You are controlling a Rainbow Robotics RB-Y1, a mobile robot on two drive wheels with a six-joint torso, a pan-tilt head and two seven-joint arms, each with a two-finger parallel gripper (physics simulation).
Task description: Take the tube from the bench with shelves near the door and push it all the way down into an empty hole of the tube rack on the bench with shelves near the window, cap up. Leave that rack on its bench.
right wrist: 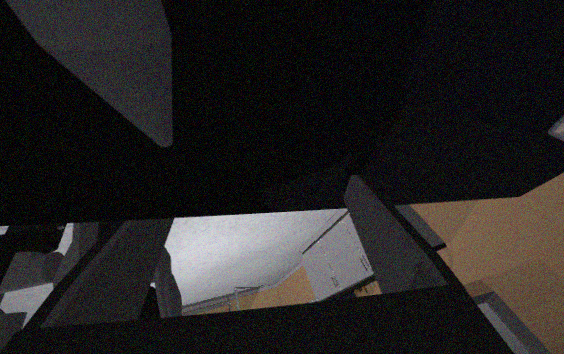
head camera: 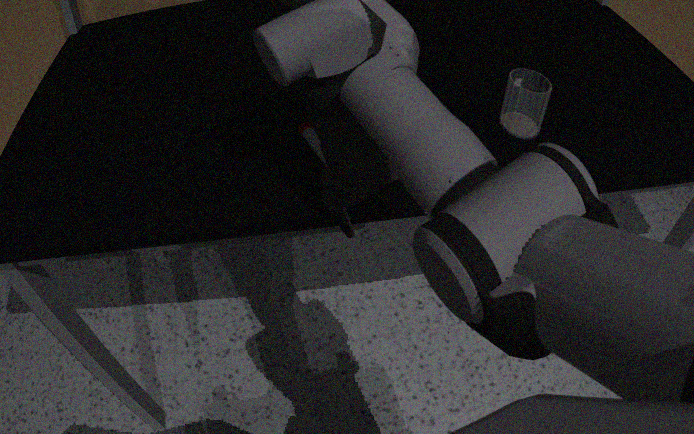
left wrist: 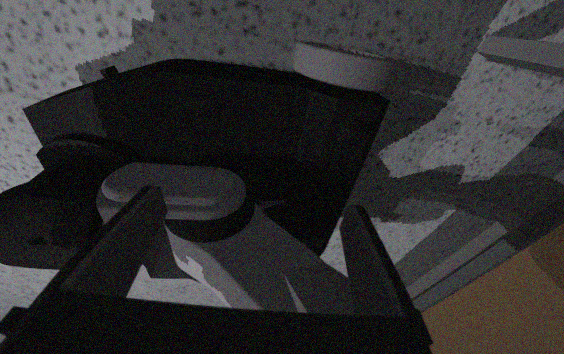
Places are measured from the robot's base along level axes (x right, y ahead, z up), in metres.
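Where they show: left gripper, fingertip midpoint: (left wrist: 255,207); right gripper, fingertip midpoint: (right wrist: 262,192) (head camera: 384,209).
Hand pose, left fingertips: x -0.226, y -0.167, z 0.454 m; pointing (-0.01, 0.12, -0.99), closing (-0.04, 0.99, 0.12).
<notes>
Things, the pixels of their top centre, and the offset from my left fingertips. Level surfaces: height alone.
- tube, top centre: (head camera: 322,145) dx +0.408, dy +0.499, dz +0.481 m
- black bench top, surface height: dz +0.460 m
- clear beaker, top centre: (head camera: 530,80) dx +0.729, dy +0.469, dz +0.550 m
- speckled floor, surface height: dz -0.454 m
The tube (head camera: 314,143), with a red cap and a pale body, lies slanted on the black bench top (head camera: 153,133) in the head camera, left of my right forearm. Its lower end fades into the dark beside my right gripper. One dark fingertip of that gripper shows over the bench's near edge. In the right wrist view my right gripper (right wrist: 262,192) is open, one fingertip lost in black, with no object visible between the fingers. My left gripper (left wrist: 255,207) is open and empty over my own dark base and does not show in the head camera. The tube rack does not show.
A clear beaker (head camera: 525,104) stands on the bench, right of my right arm. A grey bar (head camera: 76,332) slants at the lower left, beside speckled floor (head camera: 204,348). A pale cabinet (right wrist: 330,260) shows beyond the fingers in the right wrist view.
</notes>
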